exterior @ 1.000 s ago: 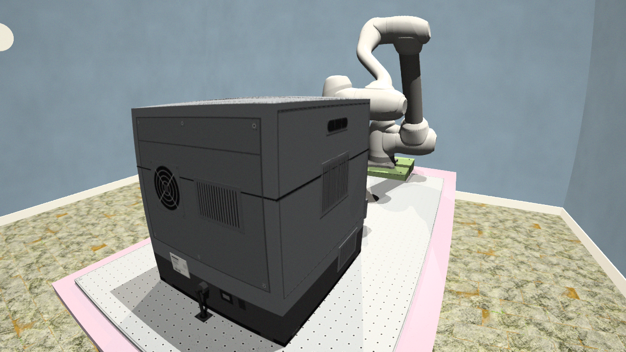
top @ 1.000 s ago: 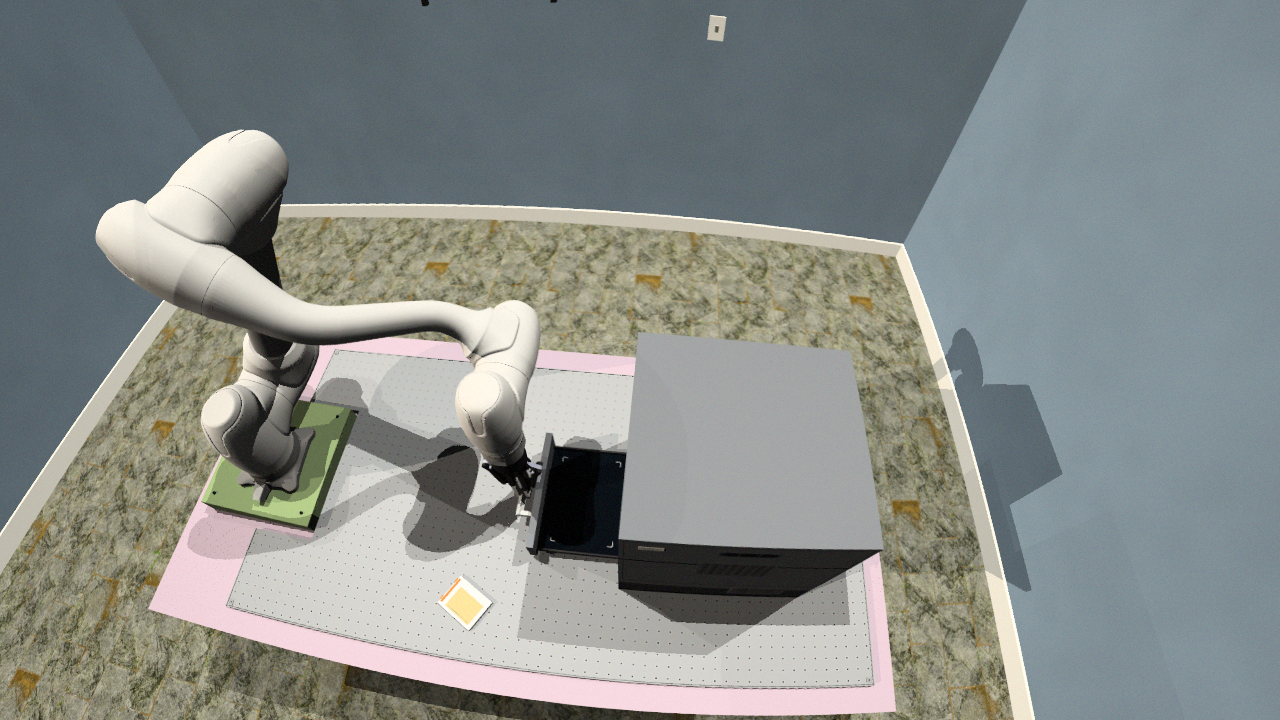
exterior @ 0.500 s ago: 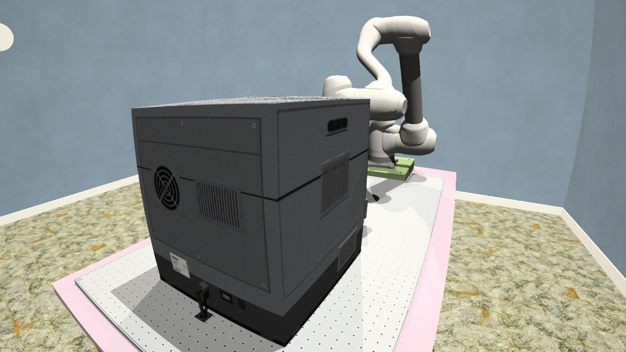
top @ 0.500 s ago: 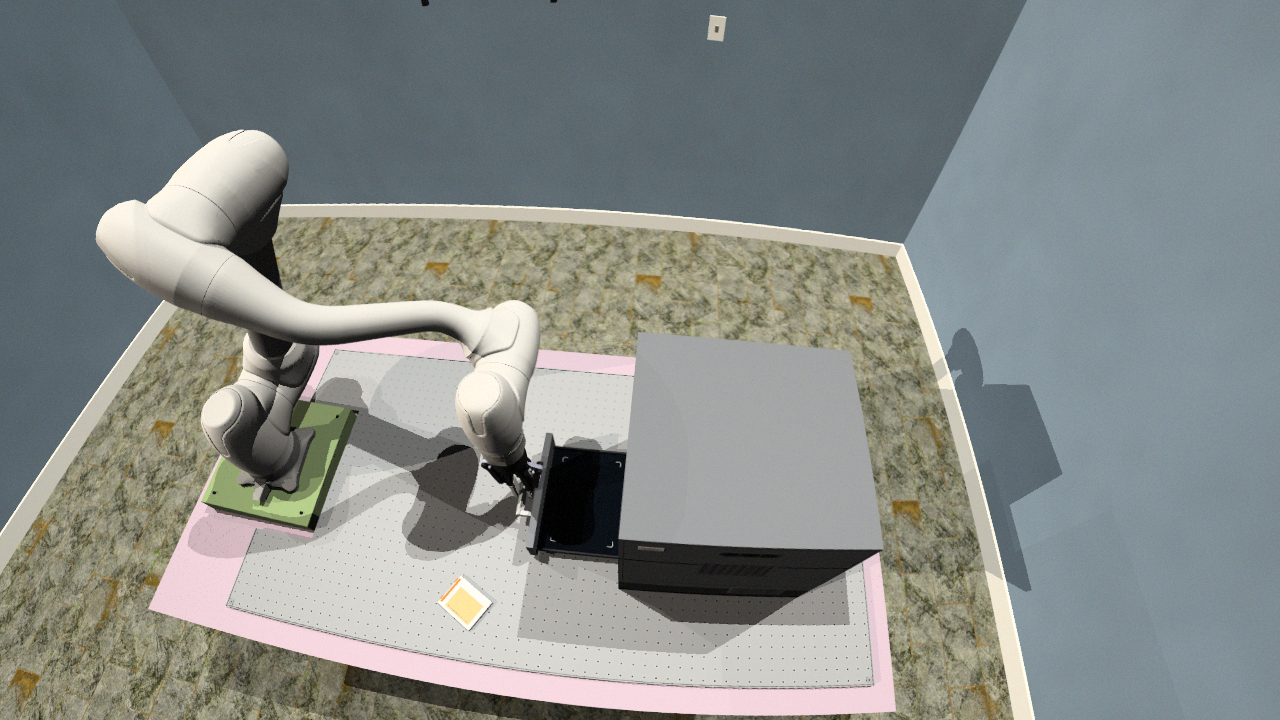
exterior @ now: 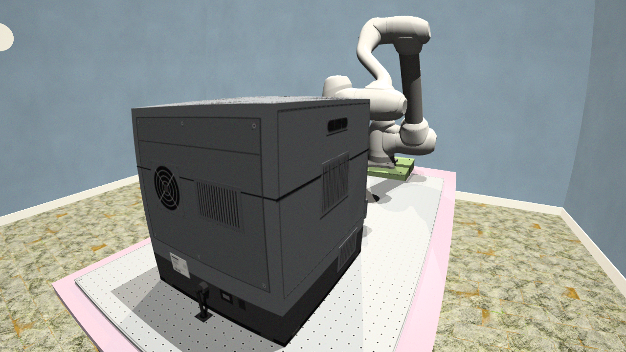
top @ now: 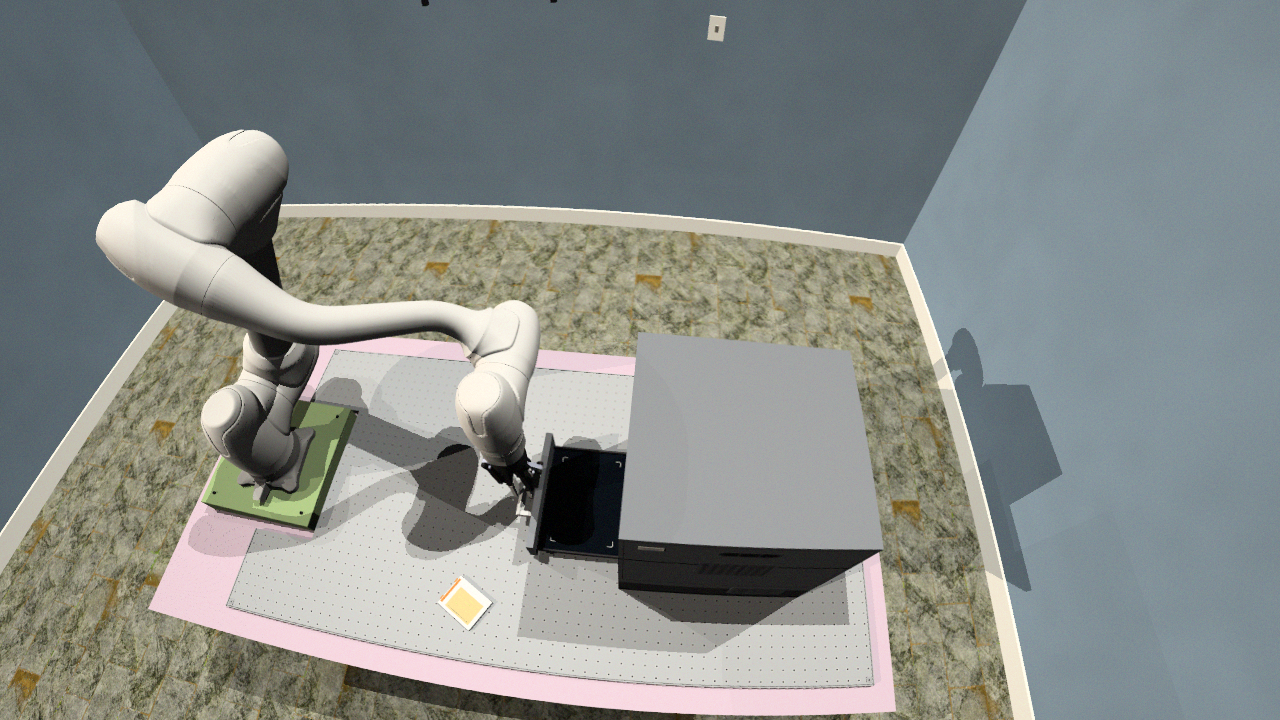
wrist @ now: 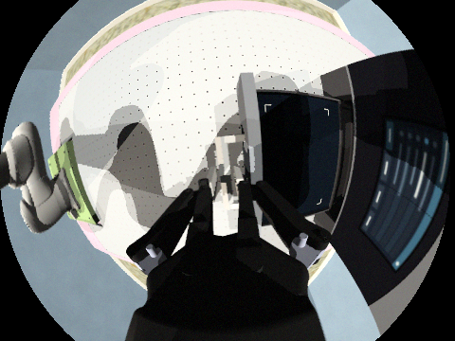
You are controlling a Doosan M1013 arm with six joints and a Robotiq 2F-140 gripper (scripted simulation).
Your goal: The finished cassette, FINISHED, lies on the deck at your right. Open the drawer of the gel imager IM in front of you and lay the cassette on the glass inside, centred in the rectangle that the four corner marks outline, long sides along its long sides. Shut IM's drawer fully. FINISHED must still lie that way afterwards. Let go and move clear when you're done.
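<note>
My hand is 13 cm past the cassette FINISHED, 26 cm to the left of it and 7 cm above it.
</note>
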